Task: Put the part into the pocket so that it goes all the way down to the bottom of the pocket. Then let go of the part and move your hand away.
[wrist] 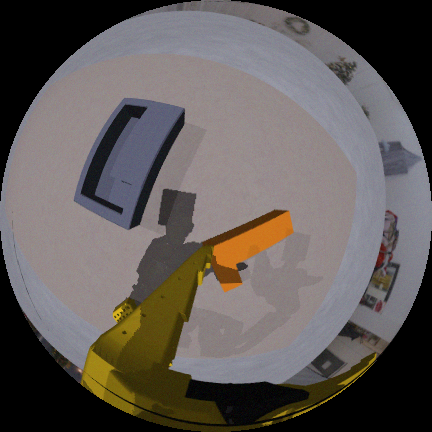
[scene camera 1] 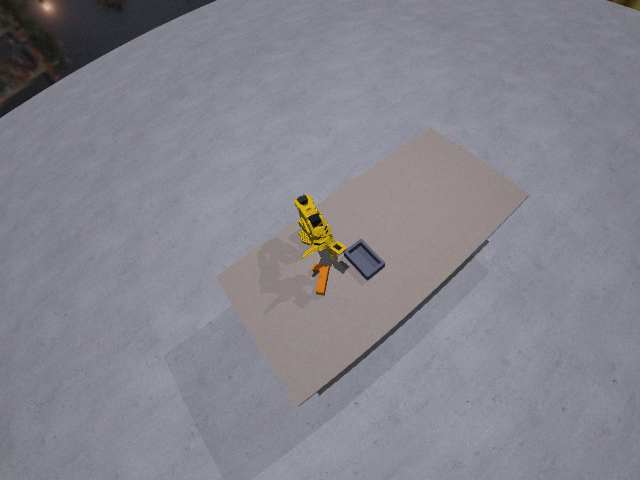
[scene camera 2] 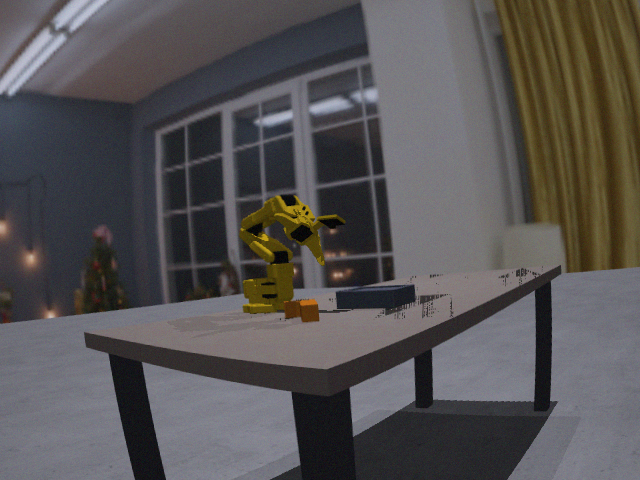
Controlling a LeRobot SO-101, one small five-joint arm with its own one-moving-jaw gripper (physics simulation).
Note:
The table carries an orange L-shaped part (wrist: 230, 247). Also in view: a pocket block (scene camera 2: 391, 296).
The pocket block also shows in the wrist view (wrist: 120, 169) and in scene camera 1 (scene camera 1: 360, 255).

